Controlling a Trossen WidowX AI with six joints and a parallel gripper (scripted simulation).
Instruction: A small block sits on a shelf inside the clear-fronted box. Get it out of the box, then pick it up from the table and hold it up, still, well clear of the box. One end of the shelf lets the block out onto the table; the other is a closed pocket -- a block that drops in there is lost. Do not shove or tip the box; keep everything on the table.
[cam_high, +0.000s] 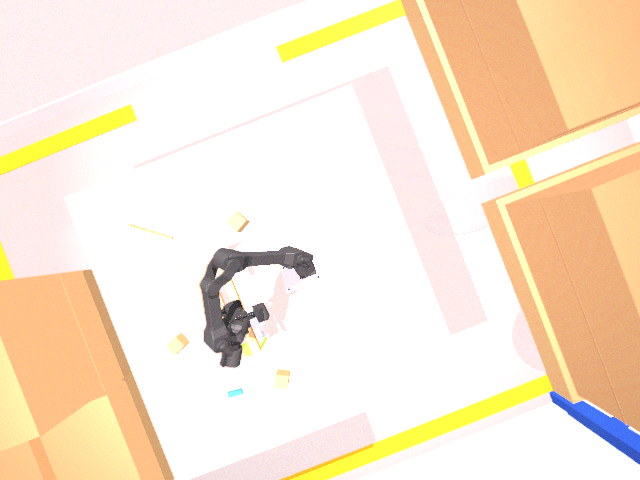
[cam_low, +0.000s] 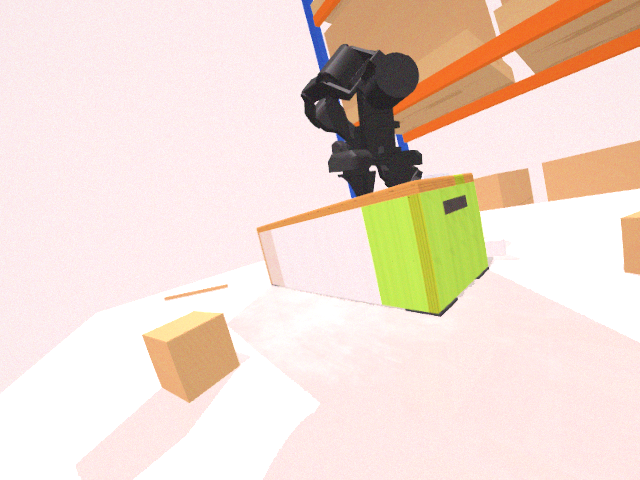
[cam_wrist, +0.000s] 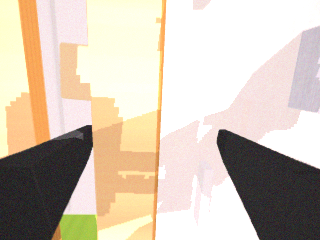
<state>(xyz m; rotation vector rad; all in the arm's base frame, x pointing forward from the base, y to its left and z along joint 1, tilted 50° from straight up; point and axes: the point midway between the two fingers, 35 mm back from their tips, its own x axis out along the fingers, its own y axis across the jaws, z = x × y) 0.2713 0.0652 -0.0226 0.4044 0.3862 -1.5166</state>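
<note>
Now: gripper tip 40 mm to the left of the pale yellow block, 40 mm short of it and 20 mm above it. Also, from my gripper tip: thin orange stick 440 mm to the right, 280 mm ahead, 100 mm below; long box 40 mm below, 30 mm to the right, 30 mm ahead.
</note>
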